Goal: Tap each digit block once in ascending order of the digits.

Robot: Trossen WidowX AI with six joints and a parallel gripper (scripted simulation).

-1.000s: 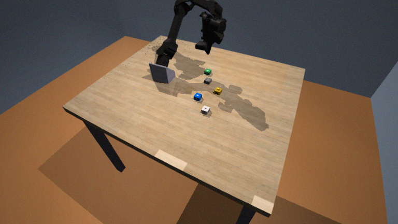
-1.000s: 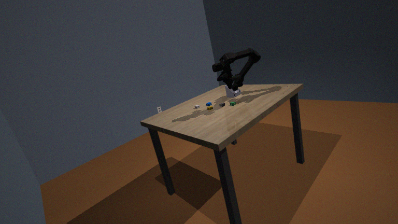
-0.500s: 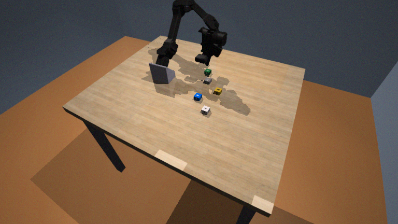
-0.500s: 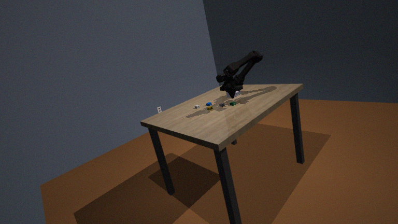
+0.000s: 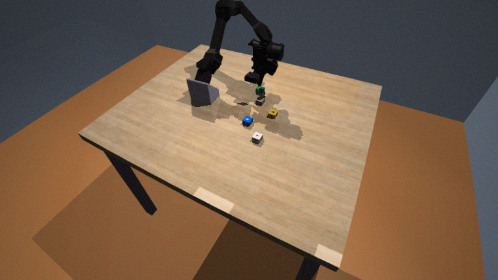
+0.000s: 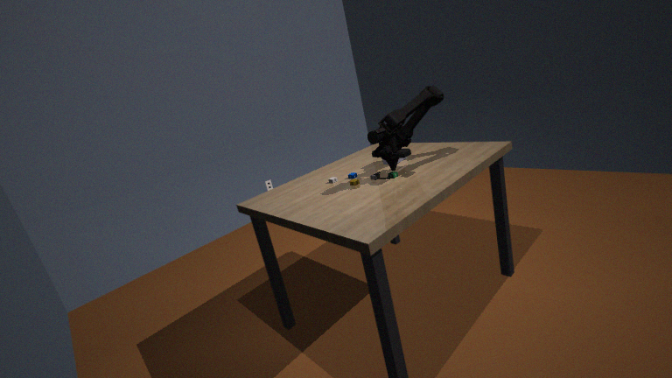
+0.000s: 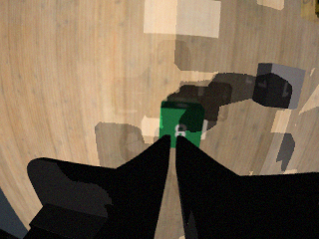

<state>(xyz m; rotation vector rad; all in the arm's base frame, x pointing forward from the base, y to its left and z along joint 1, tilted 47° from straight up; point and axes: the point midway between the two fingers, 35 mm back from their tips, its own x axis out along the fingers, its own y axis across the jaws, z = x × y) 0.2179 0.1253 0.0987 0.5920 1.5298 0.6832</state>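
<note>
The green block is 20 mm below my gripper tip and 10 mm to the right of it. The rest, counted from my gripper tip: blue block (220 mm to the right, 60 mm ahead, 20 mm below); then yellow block (130 mm to the right, 130 mm ahead, 20 mm below); then grey block (80 mm to the right, 40 mm ahead, 20 mm below).
</note>
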